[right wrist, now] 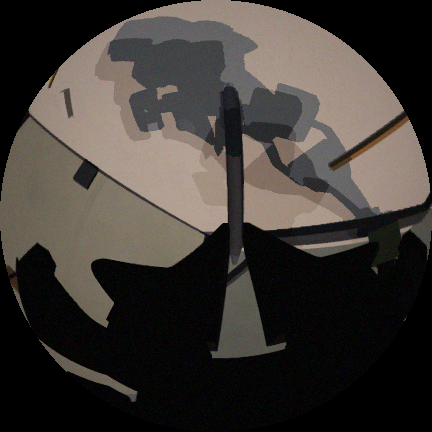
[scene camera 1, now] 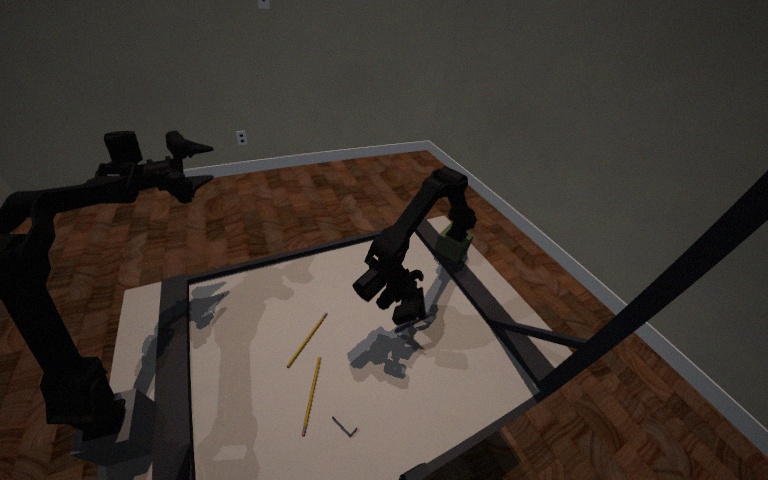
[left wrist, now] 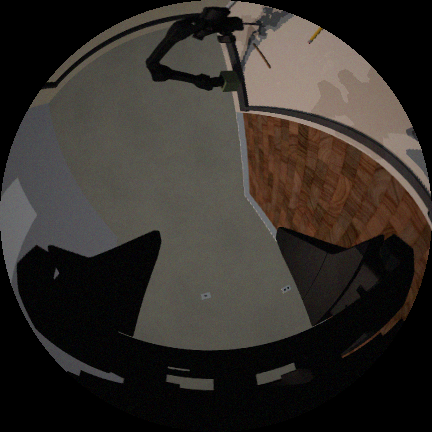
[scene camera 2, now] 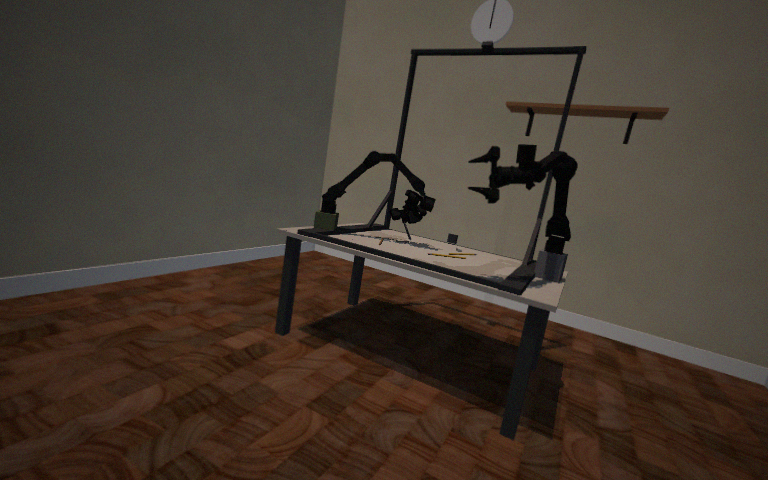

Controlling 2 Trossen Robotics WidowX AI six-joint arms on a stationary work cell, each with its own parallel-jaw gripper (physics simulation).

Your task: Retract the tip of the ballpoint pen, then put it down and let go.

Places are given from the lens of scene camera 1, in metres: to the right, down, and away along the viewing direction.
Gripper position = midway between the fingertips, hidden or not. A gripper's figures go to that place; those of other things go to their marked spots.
my left gripper (scene camera 1: 213,163): -0.46, -0.21, 0.74
my right gripper (scene camera 1: 424,317): 0.11, 0.21, 0.78
green block (scene camera 1: 454,250): 0.26, 0.04, 1.04
